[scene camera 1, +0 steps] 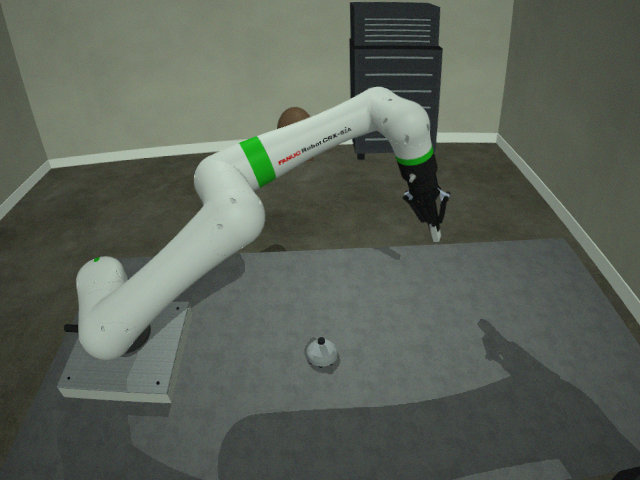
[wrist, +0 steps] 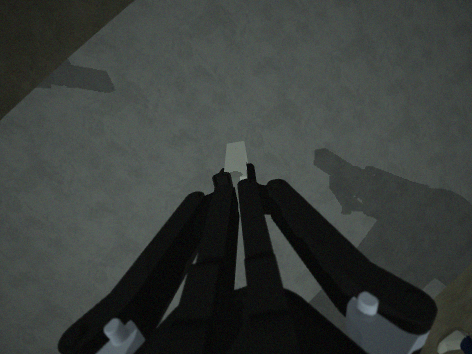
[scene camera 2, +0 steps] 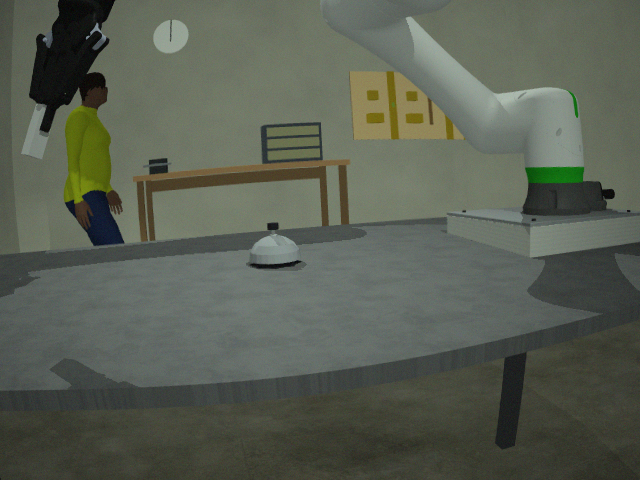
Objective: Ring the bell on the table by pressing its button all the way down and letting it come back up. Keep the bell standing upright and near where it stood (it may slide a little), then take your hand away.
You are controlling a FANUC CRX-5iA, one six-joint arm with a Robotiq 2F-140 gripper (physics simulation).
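Places are measured from the arm's base along level axes (x ahead, y left, z up), in millimetres.
Pixels of known places: gripper, fingertip midpoint: [scene camera 1: 437, 238] [wrist: 238, 156] [scene camera 2: 31, 156]; arm's base, origin of the base link: [scene camera 2: 556, 212].
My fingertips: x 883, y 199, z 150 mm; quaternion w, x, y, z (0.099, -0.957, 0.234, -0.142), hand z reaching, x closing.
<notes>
Ahead of a thing's pixels: the offset from my fingertips to its top centre. Level surfaces: height alone.
The bell @[333 mm back, 232 mm right, 137 mm down] [scene camera 1: 321, 353] [scene camera 2: 274, 250] is a light grey dome that stands upright on the grey table @[203 mm down] [scene camera 1: 392, 310] [scene camera 2: 155, 320]. Its black button @[333 mm back, 232 mm right, 137 mm down] [scene camera 1: 321, 340] [scene camera 2: 272, 226] sits raised on top on a short stem. My gripper [scene camera 1: 435, 235] [scene camera 2: 35, 144] [wrist: 238, 156] is shut and empty, its pale fingertips together. It hangs high above the table, well away from the bell, to the right of it and farther back in scene camera 1. Nothing touches the bell. The bell does not show in the wrist view.
The arm's base plate [scene camera 1: 149, 372] [scene camera 2: 485, 237] is on the table, left of the bell in scene camera 1. A dark tool cabinet [scene camera 1: 397, 67] stands beyond the table. A person [scene camera 2: 90, 155] and a wooden workbench [scene camera 2: 242, 168] stand behind the table in scene camera 2.
</notes>
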